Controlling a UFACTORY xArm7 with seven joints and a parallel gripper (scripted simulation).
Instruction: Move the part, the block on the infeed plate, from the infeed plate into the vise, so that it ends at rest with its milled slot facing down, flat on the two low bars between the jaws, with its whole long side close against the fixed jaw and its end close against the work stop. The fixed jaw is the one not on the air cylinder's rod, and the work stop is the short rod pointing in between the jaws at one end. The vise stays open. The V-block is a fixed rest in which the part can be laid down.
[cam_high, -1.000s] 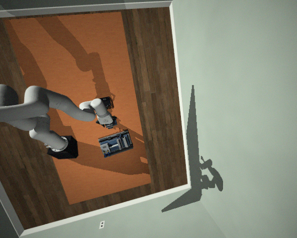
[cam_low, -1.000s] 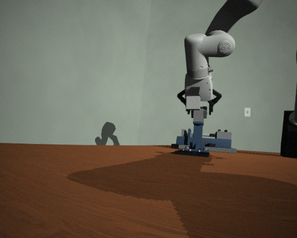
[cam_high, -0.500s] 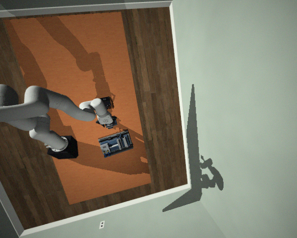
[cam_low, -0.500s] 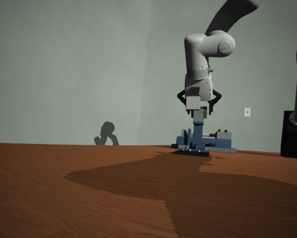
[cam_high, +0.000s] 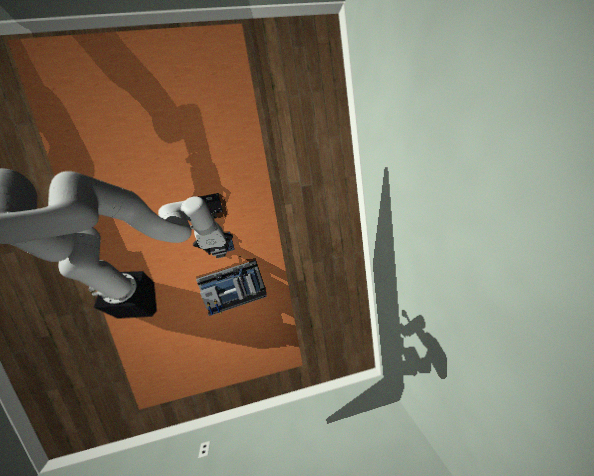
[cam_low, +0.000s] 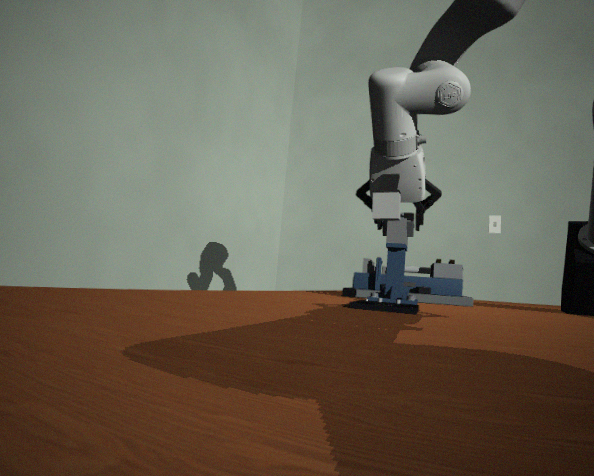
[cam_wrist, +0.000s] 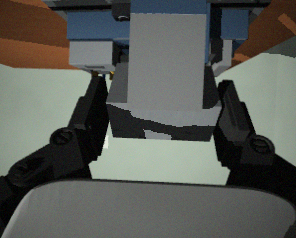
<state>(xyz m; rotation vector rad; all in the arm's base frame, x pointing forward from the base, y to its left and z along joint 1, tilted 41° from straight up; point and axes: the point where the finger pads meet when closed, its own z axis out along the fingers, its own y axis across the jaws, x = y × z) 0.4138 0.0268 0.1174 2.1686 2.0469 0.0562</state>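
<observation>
The grey part lies 1 cm to the right of my hand. From my hand the other things lie so: blue upright (1 cm to the right, 10 cm below); dark infeed plate (2 cm behind, 18 cm to the left, 16 cm below); work stop (7 cm ahead, 18 cm to the right, 7 cm below).
</observation>
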